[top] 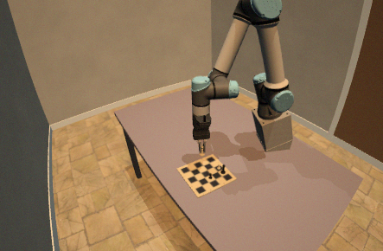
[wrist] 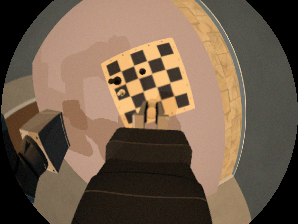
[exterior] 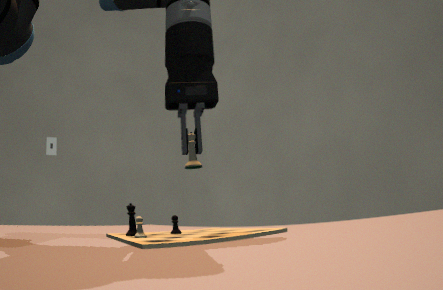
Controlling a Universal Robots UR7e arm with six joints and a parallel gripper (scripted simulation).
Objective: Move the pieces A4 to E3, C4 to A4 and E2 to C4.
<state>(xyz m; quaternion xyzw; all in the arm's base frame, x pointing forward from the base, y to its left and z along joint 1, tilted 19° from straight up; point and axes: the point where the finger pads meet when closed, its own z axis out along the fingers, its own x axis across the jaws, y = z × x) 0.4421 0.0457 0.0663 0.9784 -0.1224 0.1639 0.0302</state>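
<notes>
Now: hand 14 cm above the chessboard and 4 cm to the right of it. From my hand the other things lie so: white pawn 13 cm below, 8 cm behind, 3 cm to the left; then black pawn 13 cm below, 7 cm to the left, 1 cm behind; then tall white piece 1 cm below.
</notes>
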